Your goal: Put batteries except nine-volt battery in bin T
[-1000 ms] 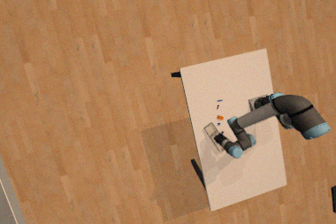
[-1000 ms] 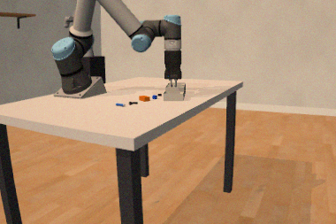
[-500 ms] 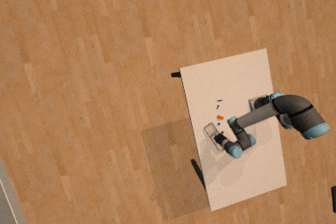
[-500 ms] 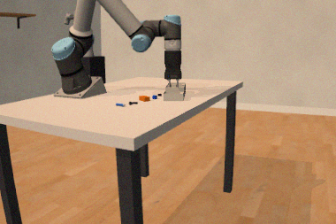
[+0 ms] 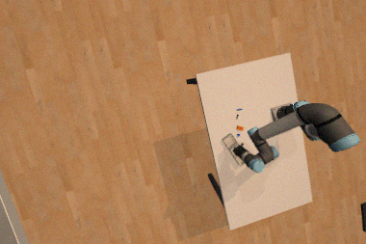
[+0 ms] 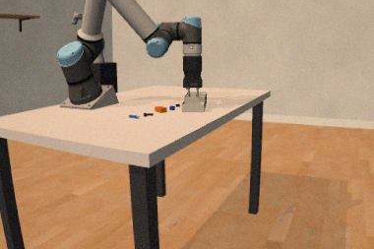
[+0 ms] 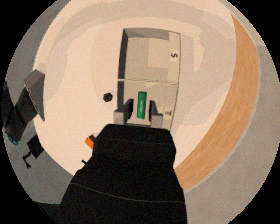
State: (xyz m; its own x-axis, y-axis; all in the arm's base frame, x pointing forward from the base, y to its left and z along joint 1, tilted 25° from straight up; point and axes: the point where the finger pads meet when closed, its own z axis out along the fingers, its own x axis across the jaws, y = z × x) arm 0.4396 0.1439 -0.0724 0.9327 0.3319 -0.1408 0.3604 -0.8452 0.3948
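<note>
My hand is 10 mm short of the grey bin and 10 mm above it. The rest, counted from my hand: orange block: 140 mm to the right, 80 mm behind, 30 mm below; green piece: 20 mm below; black screw: 250 mm to the right, 70 mm behind, 30 mm below.
</note>
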